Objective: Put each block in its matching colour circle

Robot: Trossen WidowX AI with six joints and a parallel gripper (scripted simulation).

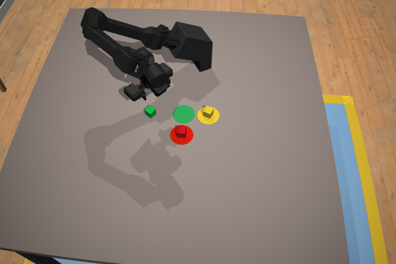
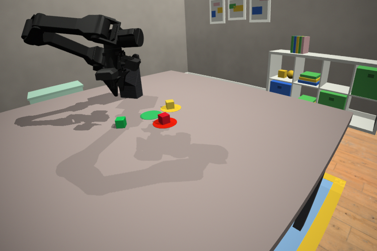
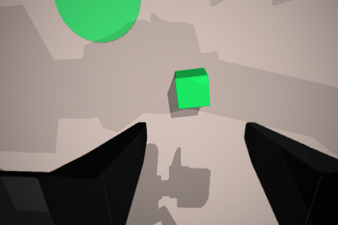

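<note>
Right now my hand is 14 cm above the green block, 1 cm to the left of it and 1 cm past it. The rest, counted from my hand: red circle 16 cm below, 11 cm ahead, 9 cm to the left; then red block 14 cm below, 11 cm ahead, 9 cm to the left; then green circle 16 cm below, 12 cm to the left, 2 cm ahead.
</note>
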